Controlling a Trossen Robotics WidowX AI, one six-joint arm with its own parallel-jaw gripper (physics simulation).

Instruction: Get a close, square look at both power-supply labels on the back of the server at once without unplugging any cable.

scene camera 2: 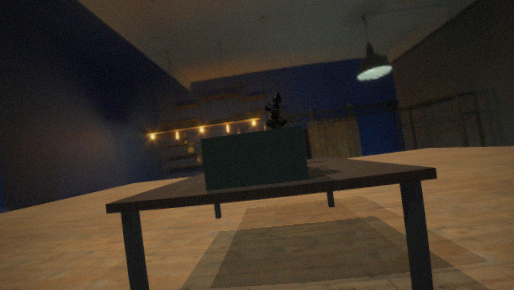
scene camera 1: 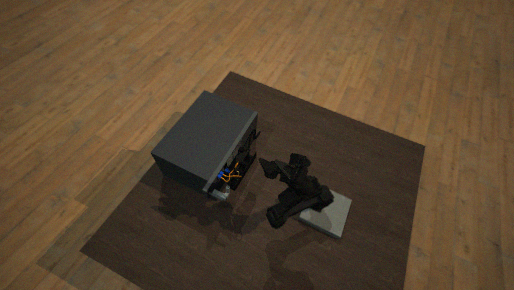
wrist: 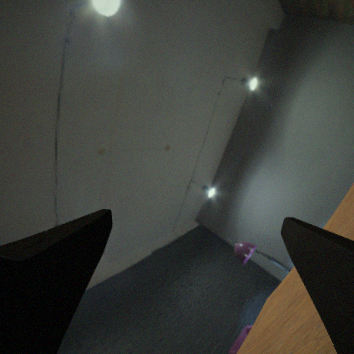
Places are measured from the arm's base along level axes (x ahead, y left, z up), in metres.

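Pixels of known places: gripper, fingertip midpoint: (scene camera 2: 277, 95) (scene camera 1: 266, 159) (wrist: 198, 222); arm's base, link origin: (scene camera 1: 316, 204).
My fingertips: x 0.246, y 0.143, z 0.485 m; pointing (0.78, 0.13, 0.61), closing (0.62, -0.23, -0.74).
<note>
Ahead of a thing's pixels: the offset from my fingertips to its top centre. "*": to the spot under its first point. Level surfaces: height alone.
The server (scene camera 1: 204, 137) (scene camera 2: 255, 161) is a large dark grey box on the table. In scene camera 1 its open back faces right, towards the arm, at a steep slant. Orange cables @(* dy -0.011, dx +0.144, dz -0.277 m) (scene camera 1: 231, 176) with blue plugs @(* dy -0.016, dx +0.186, dz -0.304 m) (scene camera 1: 223, 174) come out near its lower corner, and dark cables show further up. Scene camera 2 shows a plain side, with the back hidden. The power-supply labels cannot be made out in any view. My gripper (wrist: 198, 222) is open and empty. The wrist view points up at the ceiling and walls, and the server does not show there. The folded black arm (scene camera 1: 302, 187) (scene camera 2: 276, 114) stands apart from the server's back.
The arm stands on a pale grey base plate (scene camera 1: 334, 220) on the dark table @(dz -0.519 m) (scene camera 1: 350, 150) (scene camera 2: 372, 172). A small pale object @(* dy +0.053, dx +0.179, dz -0.371 m) (scene camera 1: 218, 194) lies by the server's lower back corner. A dark, low tray-like part sits at the server's back. A lamp (scene camera 2: 375, 67) hangs beyond the table.
</note>
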